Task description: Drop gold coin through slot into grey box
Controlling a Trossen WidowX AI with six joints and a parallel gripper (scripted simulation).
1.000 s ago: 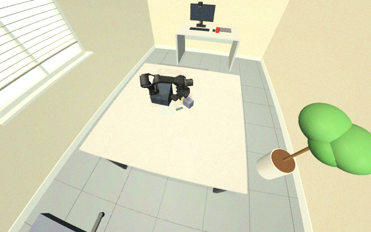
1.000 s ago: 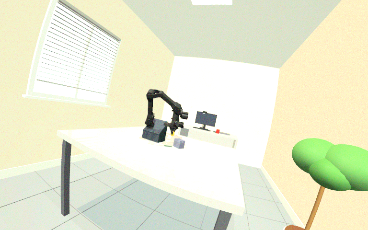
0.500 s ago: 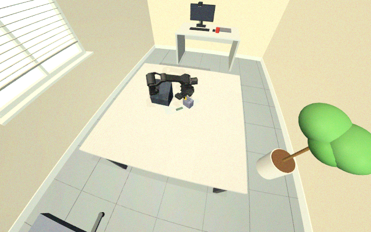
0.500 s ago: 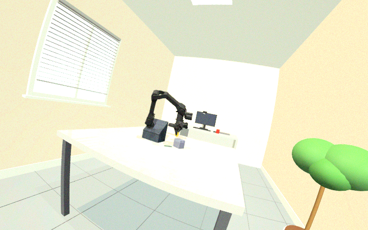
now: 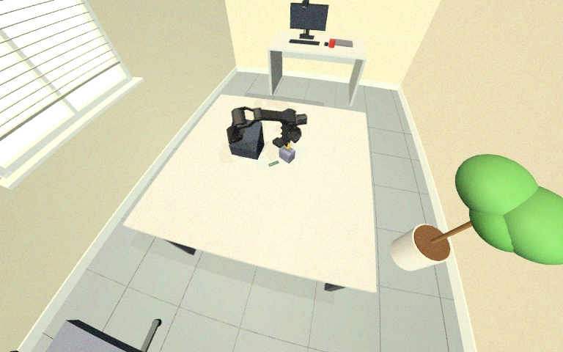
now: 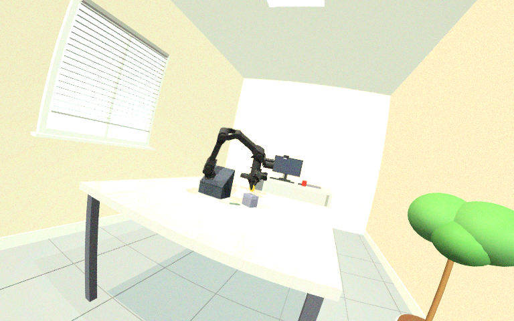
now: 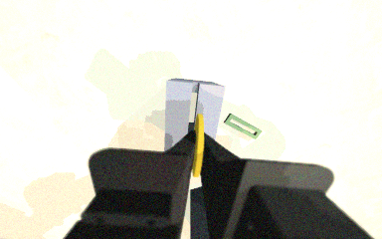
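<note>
My gripper tip is now 1 cm below the thin gold coin.
</note>
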